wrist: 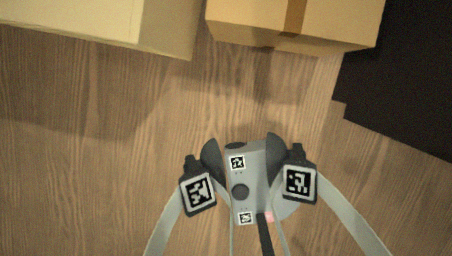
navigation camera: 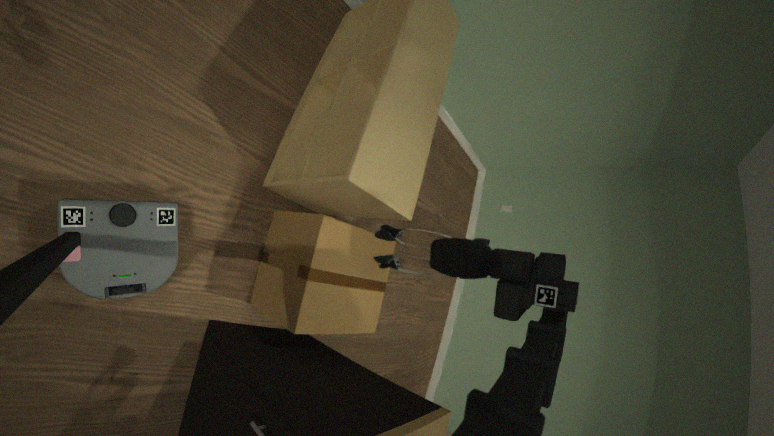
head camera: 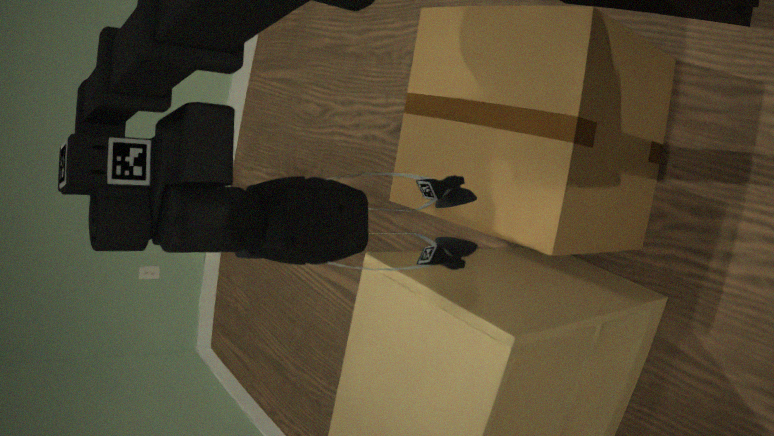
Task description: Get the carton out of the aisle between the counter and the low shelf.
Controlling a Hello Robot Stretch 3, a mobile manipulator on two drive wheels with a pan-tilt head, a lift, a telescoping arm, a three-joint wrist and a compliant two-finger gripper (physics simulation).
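Pixels of known places: gripper, fingertip midpoint: (navigation camera: pixel 376 245) (head camera: pixel 469 222); robot's base at its link origin: (navigation camera: pixel 123 214).
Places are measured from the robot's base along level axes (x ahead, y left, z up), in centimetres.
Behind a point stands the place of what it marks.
The carton (head camera: pixel 519 70) @[z 40.6, x -33.0, y -68.0 cm] (navigation camera: pixel 341 303) @[z 40.7, x -34.4, y -72.6 cm] (wrist: pixel 330 20), a tan box with a brown tape strip, stands on the floor between the dark counter (navigation camera: pixel 259 373) @[z 49.5, x -46.1, y -31.6 cm] (wrist: pixel 400 65) and the pale low shelf (head camera: pixel 427 357) @[z 61.0, x 18.6, y -74.5 cm] (navigation camera: pixel 379 124) @[z 61.0, x 34.1, y -69.0 cm] (wrist: pixel 165 30). A narrow gap separates it from the shelf. My gripper (head camera: pixel 457 222) @[z 86.5, x -2.2, y -42.1 cm] (navigation camera: pixel 388 247) @[z 86.5, x -2.2, y -42.1 cm] (wrist: pixel 242 153) @[z 86.5, x -2.2, y -42.1 cm] is open and empty, its fingers pointing down. It hangs above the floor; in the head view it overlaps the carton's shelf-side edge. Its exact height over the carton is hard to tell. The counter's far end is cut off.
My grey base (navigation camera: pixel 121 259) @[z 16.0, x -13.7, y 0.7 cm] (wrist: pixel 255 175) stands on the wood floor in front of the carton, with the dark mast (navigation camera: pixel 37 273) @[z 65.2, x -6.2, y 11.6 cm] rising from it. A green wall (head camera: pixel 81 324) @[z 76.5, x 37.1, y -306.9 cm] (navigation camera: pixel 595 162) @[z 127.5, x 59.5, y -305.1 cm] with a white baseboard runs behind the carton and shelf. The counter has a silver handle.
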